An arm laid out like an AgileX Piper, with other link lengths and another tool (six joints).
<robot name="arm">
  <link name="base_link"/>
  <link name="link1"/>
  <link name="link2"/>
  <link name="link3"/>
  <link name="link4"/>
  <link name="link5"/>
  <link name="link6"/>
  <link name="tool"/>
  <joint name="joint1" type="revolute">
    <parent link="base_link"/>
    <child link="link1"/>
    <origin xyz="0 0 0.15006" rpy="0 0 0"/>
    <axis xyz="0 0 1"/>
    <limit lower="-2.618" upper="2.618"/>
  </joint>
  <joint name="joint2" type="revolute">
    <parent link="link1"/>
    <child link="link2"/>
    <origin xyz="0 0 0" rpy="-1.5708 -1.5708 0"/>
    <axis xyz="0 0 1"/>
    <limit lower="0" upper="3.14"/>
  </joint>
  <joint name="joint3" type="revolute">
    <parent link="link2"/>
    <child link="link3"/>
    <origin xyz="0.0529 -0.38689 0" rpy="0 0 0"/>
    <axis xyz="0 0 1"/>
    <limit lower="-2.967" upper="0"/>
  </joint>
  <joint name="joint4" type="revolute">
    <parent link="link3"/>
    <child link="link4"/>
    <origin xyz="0.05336 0.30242 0" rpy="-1.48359 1.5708 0"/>
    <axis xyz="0 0 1"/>
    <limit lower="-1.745" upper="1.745"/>
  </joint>
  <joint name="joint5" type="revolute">
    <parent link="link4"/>
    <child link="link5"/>
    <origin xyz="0 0 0" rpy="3.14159 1.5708 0"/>
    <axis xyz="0 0 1"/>
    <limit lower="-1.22" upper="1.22"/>
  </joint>
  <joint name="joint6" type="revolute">
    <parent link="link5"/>
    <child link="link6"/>
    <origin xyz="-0.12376 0 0" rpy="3.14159 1.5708 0"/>
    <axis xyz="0 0 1"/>
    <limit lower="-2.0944" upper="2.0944"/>
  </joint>
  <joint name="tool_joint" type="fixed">
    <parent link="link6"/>
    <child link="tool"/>
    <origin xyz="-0.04 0.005 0.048" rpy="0.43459 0 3.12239"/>
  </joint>
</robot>
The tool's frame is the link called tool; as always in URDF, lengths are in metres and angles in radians.
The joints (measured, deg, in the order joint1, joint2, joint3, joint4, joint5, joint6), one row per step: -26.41 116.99 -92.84 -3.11 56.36 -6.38; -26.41 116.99 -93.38 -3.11 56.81 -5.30; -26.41 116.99 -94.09 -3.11 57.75 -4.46; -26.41 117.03 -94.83 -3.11 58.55 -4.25; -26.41 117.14 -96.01 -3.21 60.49 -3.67; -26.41 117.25 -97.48 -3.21 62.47 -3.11; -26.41 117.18 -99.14 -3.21 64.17 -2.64; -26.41 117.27 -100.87 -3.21 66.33 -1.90; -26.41 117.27 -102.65 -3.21 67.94 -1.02; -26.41 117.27 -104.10 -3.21 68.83 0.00; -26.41 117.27 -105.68 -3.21 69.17 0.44
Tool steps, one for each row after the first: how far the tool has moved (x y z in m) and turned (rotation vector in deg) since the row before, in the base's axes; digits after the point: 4 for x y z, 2 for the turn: 0.0016 -0.0006 0.0030 0.17 -0.24 -1.07; 0.0007 -0.0003 0.0037 0.26 0.08 -0.86; 0.0008 -0.0004 0.0035 0.07 0.06 -0.24; -0.0005 -0.0001 0.0047 0.38 0.75 -0.64; 0.0004 -0.0003 0.0065 0.35 0.48 -0.65; 0.0013 -0.0007 0.0095 0.05 -0.09 -0.55; 0.0005 -0.0003 0.0082 0.33 0.37 -0.84; 0.0019 -0.0009 0.0097 0.06 -0.27 -0.95; 0.0026 -0.0012 0.0082 -0.08 -0.65 -1.04; 0.0039 -0.0019 0.0093 -0.47 -1.18 -0.45
